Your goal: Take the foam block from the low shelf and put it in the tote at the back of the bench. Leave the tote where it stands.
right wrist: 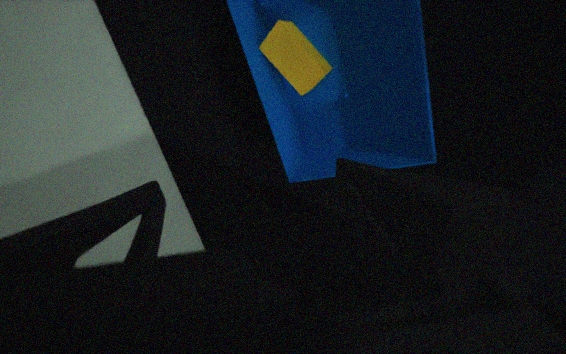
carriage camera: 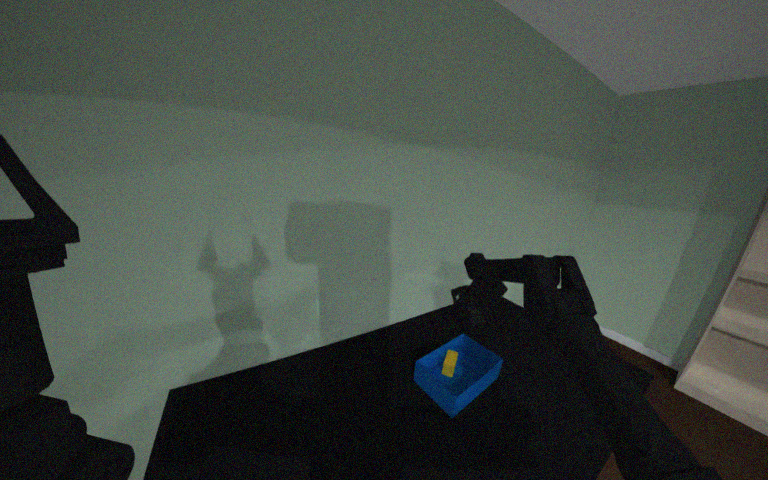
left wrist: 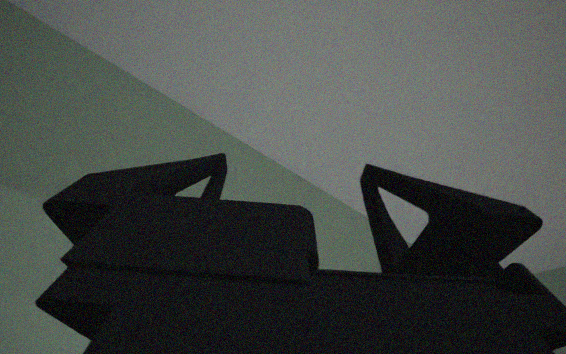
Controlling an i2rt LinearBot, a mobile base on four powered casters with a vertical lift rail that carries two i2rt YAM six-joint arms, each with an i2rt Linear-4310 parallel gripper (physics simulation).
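Frame: origin at the left arm's base, x ahead, y left, z up, level; millimetres.
Seen in the pictures: left gripper, fingertip midpoint: point(left wrist: 294, 167); right gripper, fingertip midpoint: point(right wrist: 250, 179) point(carriage camera: 462, 315).
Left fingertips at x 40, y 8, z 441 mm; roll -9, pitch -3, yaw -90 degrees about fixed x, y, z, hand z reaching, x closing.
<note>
Offsets run from my left fingertips to a thing's top centre. Level surfaces: height alone.
The yellow foam block @(758 mm down, 662 mm ahead, 605 mm right) point(carriage camera: 450, 363) point(right wrist: 296, 57) lies inside the blue tote @(721 mm down, 608 mm ahead, 625 mm right) point(carriage camera: 478, 387) point(right wrist: 286, 135), near one side wall. The tote stands on the black bench @(821 mm down) point(carriage camera: 283, 418). My right gripper point(carriage camera: 478, 308) point(right wrist: 250, 179) is open and empty, above and behind the tote in the carriage view and apart from the block. Its right finger is hard to see against the dark bench. My left gripper point(left wrist: 294, 167) is open and empty, with wall and ceiling beyond it. Its fingers do not show in the carriage view. The low shelf does not show.
Part of my dark left arm point(carriage camera: 28, 339) stands at the left edge of the carriage view. My right arm point(carriage camera: 634, 396) reaches over the bench's right part. A green wall point(carriage camera: 351, 169) rises behind the bench. A pale stepped object point(carriage camera: 730, 362) stands at the far right, beside brown floor.
</note>
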